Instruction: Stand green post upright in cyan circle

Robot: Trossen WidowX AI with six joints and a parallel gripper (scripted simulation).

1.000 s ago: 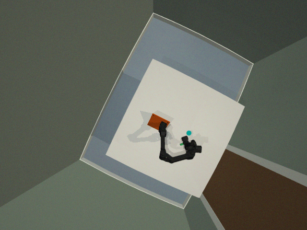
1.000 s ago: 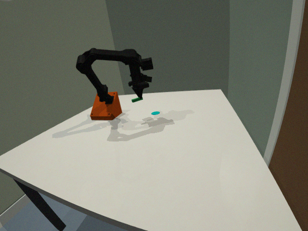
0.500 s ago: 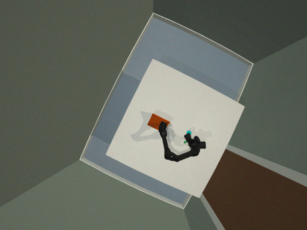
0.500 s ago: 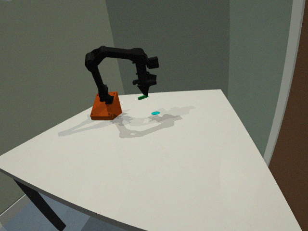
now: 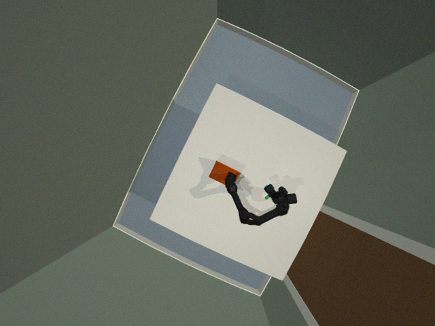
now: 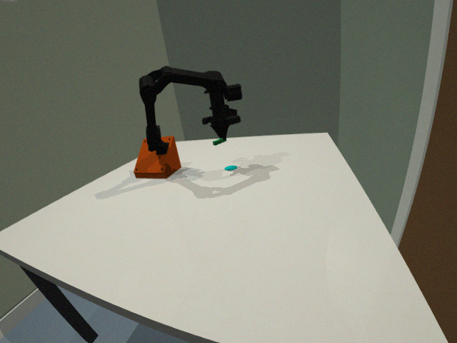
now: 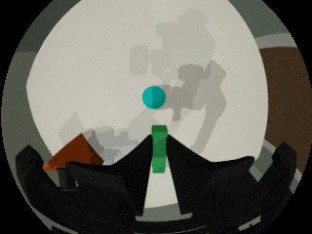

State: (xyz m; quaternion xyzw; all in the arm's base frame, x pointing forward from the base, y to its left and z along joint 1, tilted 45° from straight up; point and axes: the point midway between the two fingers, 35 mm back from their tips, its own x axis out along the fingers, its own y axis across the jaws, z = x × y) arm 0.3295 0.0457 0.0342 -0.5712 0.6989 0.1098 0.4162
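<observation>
Right now the cyan circle is 150 mm below my gripper tip, 30 mm to the left of it and 10 mm ahead of it. Round my gripper tip: green post (20 mm to the right, 10 mm behind).
</observation>
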